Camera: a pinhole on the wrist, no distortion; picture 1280 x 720 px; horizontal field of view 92.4 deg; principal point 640.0 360.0 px. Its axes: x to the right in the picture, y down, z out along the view. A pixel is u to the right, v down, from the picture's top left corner.
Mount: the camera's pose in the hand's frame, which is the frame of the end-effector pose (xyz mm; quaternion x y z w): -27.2 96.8 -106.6 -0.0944 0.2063 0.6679 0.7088
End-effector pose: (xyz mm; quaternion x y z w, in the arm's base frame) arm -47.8 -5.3 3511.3 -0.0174 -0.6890 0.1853 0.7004
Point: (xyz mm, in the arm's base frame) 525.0 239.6 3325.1
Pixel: behind the camera
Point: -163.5 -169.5 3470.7
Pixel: outside the picture
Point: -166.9 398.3 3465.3
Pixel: 1202.6 238.9
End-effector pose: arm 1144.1 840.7 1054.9 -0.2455 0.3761 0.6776 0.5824
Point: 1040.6 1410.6 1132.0
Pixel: 387.5 105.6
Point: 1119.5 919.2 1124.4
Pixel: 118.3 354.0
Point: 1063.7 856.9 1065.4
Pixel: 272.9 190.0
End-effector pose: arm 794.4 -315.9 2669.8 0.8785 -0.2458 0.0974 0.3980
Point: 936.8 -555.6 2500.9
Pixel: 85.0 118.3
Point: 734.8 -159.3 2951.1
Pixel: behind the camera
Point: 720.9 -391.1 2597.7
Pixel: 67.1 591.2
